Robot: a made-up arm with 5 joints.
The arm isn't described. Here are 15 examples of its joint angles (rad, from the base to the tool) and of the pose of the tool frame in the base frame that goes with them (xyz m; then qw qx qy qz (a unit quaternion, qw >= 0)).
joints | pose
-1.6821 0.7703 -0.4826 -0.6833 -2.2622 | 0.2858 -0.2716 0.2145 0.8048 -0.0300 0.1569 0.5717
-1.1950 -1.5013 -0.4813 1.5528 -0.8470 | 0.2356 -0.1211 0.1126 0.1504 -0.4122 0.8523 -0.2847
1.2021 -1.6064 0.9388 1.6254 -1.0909 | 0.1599 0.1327 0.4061 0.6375 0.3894 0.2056 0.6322
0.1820 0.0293 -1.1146 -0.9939 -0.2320 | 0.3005 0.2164 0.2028 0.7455 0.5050 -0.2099 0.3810
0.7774 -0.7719 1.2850 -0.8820 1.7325 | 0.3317 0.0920 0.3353 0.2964 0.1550 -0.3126 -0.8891
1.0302 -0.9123 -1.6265 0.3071 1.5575 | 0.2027 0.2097 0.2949 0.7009 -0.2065 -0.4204 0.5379
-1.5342 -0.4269 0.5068 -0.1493 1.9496 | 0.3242 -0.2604 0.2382 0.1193 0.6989 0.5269 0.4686
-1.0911 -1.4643 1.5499 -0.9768 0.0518 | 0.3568 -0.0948 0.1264 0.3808 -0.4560 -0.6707 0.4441
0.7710 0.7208 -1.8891 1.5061 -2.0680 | 0.3752 0.1525 0.3516 0.5044 -0.3642 -0.5979 -0.5055
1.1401 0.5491 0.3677 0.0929 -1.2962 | 0.2693 0.1637 0.4219 0.5101 0.8336 -0.0743 0.1984
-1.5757 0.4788 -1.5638 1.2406 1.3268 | 0.2811 -0.2389 0.1836 0.3058 -0.7044 0.6400 -0.0276
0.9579 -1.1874 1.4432 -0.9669 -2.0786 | 0.2825 0.1545 0.3151 0.3520 -0.1841 -0.6423 0.6555
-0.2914 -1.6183 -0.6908 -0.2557 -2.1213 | 0.3108 -0.0015 0.1277 0.0981 -0.2900 -0.7442 -0.5937
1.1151 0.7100 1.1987 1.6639 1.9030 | 0.2327 0.1445 0.4075 0.3355 -0.3450 0.8728 0.0817
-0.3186 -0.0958 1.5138 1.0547 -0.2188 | 0.3676 0.0481 0.1312 0.8007 0.0181 0.0151 -0.5986
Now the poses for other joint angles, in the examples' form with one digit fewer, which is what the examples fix.
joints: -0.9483 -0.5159 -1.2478 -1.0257 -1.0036
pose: 0.259 -0.095 0.067 0.664 0.320 0.272 0.618
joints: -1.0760 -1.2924 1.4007 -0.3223 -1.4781
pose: 0.292 -0.158 0.118 0.584 -0.471 0.099 0.654
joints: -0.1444 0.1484 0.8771 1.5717 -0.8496
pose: 0.372 0.100 0.204 0.728 0.509 0.321 -0.329
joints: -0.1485 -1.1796 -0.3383 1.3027 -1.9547
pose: 0.298 0.110 0.184 0.406 0.307 0.839 0.194
